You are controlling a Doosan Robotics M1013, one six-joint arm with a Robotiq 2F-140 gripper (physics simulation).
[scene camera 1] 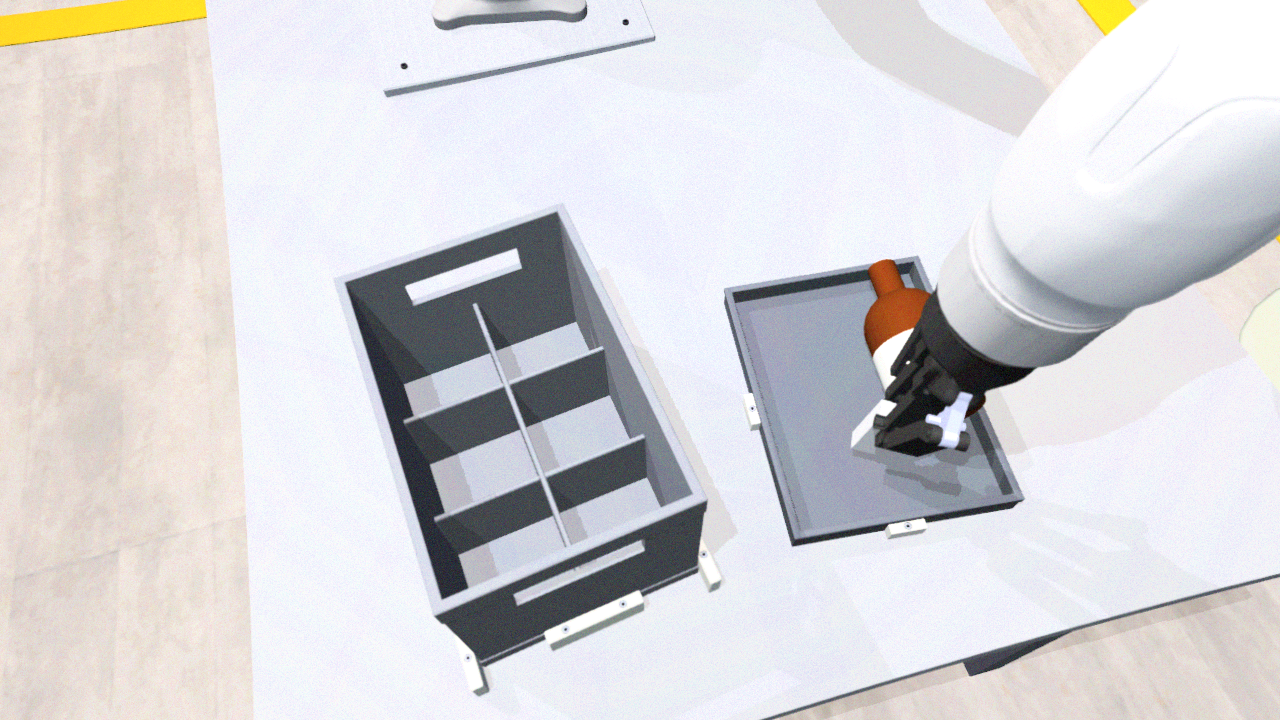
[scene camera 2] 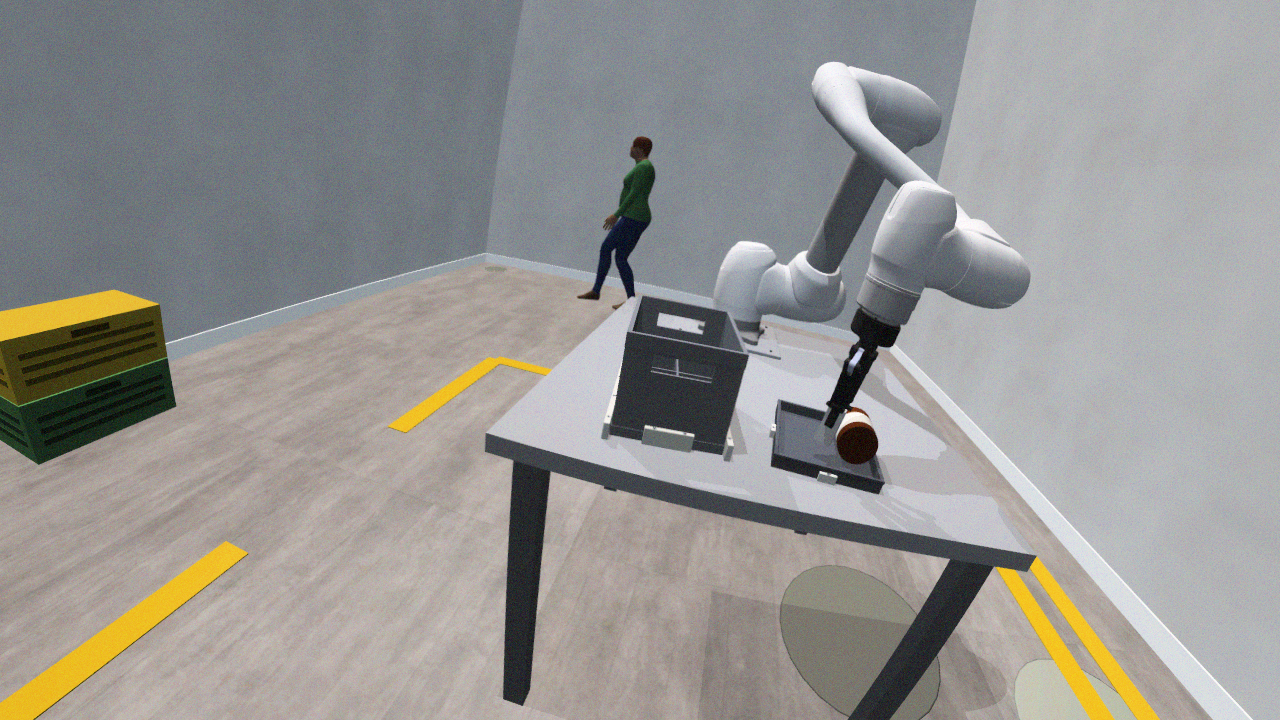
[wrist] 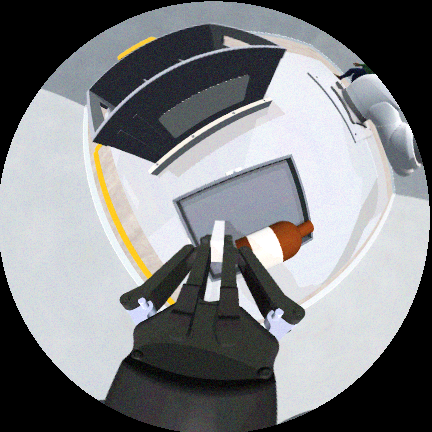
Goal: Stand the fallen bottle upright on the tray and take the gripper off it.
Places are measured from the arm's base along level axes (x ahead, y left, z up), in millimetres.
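Pixels of known places: gripper, between the fingertips: [scene camera 1: 869,444] [scene camera 2: 822,441] [wrist: 219,228].
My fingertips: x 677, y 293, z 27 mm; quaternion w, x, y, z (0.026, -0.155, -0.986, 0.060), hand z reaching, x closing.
Note:
Behind a point stands the place of what it marks.
The brown bottle [scene camera 1: 895,315] {x 574, y 332, z 61 mm} [scene camera 2: 856,440] {x 656, y 353, z 38 mm} [wrist: 287,240] {x 575, y 336, z 62 mm} with a white label lies on its side in the shallow grey tray [scene camera 1: 776,380] {x 591, y 234, z -8 mm} [scene camera 2: 799,440] {x 623, y 258, z -8 mm} [wrist: 235,192] {x 630, y 243, z -8 mm}. Its neck points to the tray's back edge in scene camera 1 and shows across the rim there. My gripper [scene camera 1: 871,426] {x 677, y 293, z 27 mm} [scene camera 2: 832,418] {x 677, y 293, z 27 mm} [wrist: 219,228] {x 677, y 293, z 27 mm} is shut with its pads together and nothing between them. The fingertips are low over the tray, beside the base half of the bottle. The gripper hides part of the bottle in scene camera 1 and its base end in the wrist view. Whether they touch is unclear.
A tall grey crate [scene camera 1: 693,503] {x 762, y 128, z 162 mm} [scene camera 2: 682,398] {x 785, y 58, z 73 mm} [wrist: 150,127] {x 714, y 124, z 101 mm} with dividers stands beside the tray. Small white blocks [scene camera 1: 905,528] {x 744, y 312, z 2 mm} [scene camera 2: 827,477] {x 746, y 314, z -2 mm} sit against the tray's outside. A person [scene camera 2: 636,192] stands behind the table [scene camera 2: 572,443] {x 880, y -73, z -13 mm}. Yellow and green crates are stacked at the left.

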